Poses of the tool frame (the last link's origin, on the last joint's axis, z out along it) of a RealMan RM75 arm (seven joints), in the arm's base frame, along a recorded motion.
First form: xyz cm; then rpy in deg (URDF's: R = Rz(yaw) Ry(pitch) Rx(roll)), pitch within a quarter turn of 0, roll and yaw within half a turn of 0.
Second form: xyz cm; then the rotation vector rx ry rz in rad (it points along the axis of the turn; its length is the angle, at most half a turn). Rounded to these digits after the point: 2 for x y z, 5 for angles.
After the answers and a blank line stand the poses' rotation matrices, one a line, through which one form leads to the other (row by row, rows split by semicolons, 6 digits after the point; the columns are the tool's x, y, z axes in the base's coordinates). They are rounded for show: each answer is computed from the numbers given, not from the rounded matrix.
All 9 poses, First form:
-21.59, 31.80, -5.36, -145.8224, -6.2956, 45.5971
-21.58, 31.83, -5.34, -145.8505, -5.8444, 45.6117
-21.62, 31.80, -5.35, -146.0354, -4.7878, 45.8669
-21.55, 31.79, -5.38, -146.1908, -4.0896, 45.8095
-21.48, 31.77, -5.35, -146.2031, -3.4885, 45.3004
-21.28, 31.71, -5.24, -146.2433, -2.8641, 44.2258
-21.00, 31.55, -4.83, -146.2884, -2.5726, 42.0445
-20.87, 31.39, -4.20, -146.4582, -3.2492, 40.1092
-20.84, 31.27, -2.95, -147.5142, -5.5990, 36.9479
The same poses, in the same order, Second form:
-21.59, 31.80, -5.36, -2.32958, -1.02587, 0.17415
-21.58, 31.83, -5.34, -2.33323, -1.02442, 0.18345
-21.62, 31.80, -5.35, -2.34173, -1.02624, 0.20580
-21.55, 31.79, -5.38, -2.34964, -1.02294, 0.21882
-21.48, 31.77, -5.35, -2.35816, -1.00975, 0.22801
-21.28, 31.71, -5.24, -2.37148, -0.98460, 0.23380
-21.00, 31.55, -4.83, -2.39045, -0.93739, 0.22525
-20.87, 31.39, -4.20, -2.40276, -0.90047, 0.19680
-20.84, 31.27, -2.95, -2.42725, -0.84954, 0.11812

0.695480 0.634157 -0.337865; 0.710129 -0.534851 0.457877; 0.109658 -0.558372 -0.822311
0.695881 0.631384 -0.342204; 0.710901 -0.538055 0.452897; 0.101827 -0.558436 -0.823274
0.693898 0.627738 -0.352775; 0.715220 -0.544054 0.438709; 0.083466 -0.556731 -0.826489
0.695271 0.623434 -0.357670; 0.715200 -0.550719 0.430345; 0.071316 -0.555012 -0.828779
0.702086 0.614496 -0.359818; 0.709487 -0.560469 0.427203; 0.060848 -0.555220 -0.829475
0.715701 0.599791 -0.357802; 0.696617 -0.576416 0.427165; 0.049967 -0.554973 -0.830366
0.741876 0.575591 -0.343969; 0.669033 -0.601063 0.437172; 0.044885 -0.554453 -0.831003
0.763588 0.560921 -0.319845; 0.643211 -0.617286 0.453031; 0.056679 -0.551657 -0.832143
0.795370 0.548911 -0.257067; 0.598221 -0.642632 0.478702; 0.097566 -0.534528 -0.839500

